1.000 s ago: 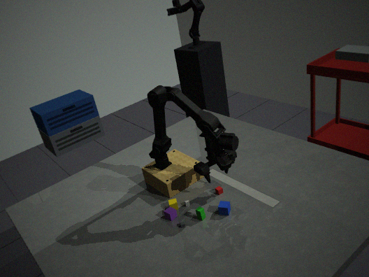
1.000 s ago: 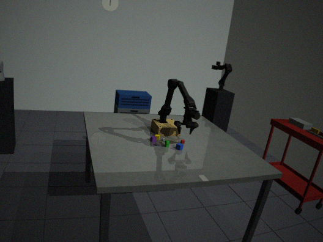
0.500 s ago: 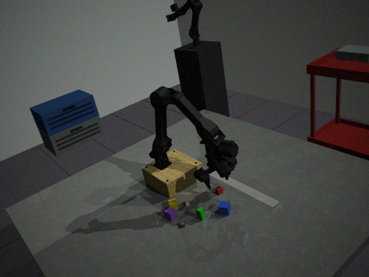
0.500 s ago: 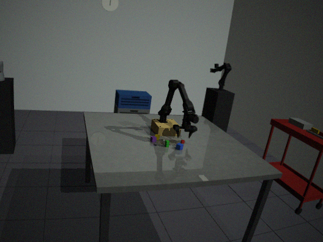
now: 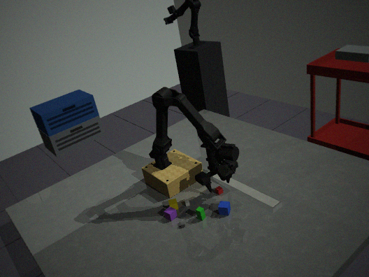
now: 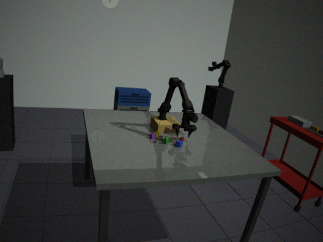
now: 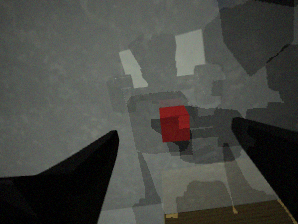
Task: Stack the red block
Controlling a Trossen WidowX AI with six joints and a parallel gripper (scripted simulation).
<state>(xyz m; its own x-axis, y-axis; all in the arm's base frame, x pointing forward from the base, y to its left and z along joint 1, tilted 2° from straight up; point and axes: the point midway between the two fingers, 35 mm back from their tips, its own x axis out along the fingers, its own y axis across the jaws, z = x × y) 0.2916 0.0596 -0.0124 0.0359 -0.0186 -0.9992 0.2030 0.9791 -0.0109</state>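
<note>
Now: the small red block 2 cm below my gripper tip. Round my gripper tip: yellow block (19 cm to the right, 10 cm behind, 1 cm below); blue block (10 cm ahead, 8 cm to the right, 1 cm below); small white block (14 cm to the right, 6 cm behind, 2 cm below).
</note>
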